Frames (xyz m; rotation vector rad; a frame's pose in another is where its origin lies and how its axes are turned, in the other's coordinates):
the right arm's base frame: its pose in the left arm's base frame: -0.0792 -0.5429 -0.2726 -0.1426 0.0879 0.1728
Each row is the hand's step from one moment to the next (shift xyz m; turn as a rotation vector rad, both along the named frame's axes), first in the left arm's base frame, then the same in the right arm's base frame.
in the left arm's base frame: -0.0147 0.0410 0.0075 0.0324 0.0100 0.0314
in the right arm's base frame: -0.0084 0.0416 0.0124 0.0303 -0.0002 0.0349
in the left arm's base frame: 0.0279 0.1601 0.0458 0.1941 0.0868 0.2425
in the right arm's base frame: 0.0492 0.1450 0.0711 0.1807 0.0178 0.2665
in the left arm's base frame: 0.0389 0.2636 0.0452 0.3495 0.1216 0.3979
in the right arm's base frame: 0.0772 0.2441 0.0867 0.3235 0.0034 0.4366
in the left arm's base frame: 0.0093 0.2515 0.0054 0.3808 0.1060 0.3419
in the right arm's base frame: 0.0501 0.2428 0.0434 0.3572 -0.0099 0.3814
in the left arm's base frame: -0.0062 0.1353 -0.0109 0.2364 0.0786 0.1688
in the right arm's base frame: 0.0173 0.1345 0.0089 0.2282 0.0121 0.1958
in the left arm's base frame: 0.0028 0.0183 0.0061 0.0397 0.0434 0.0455
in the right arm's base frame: 0.0052 0.0165 0.0089 0.0416 0.0292 0.0543
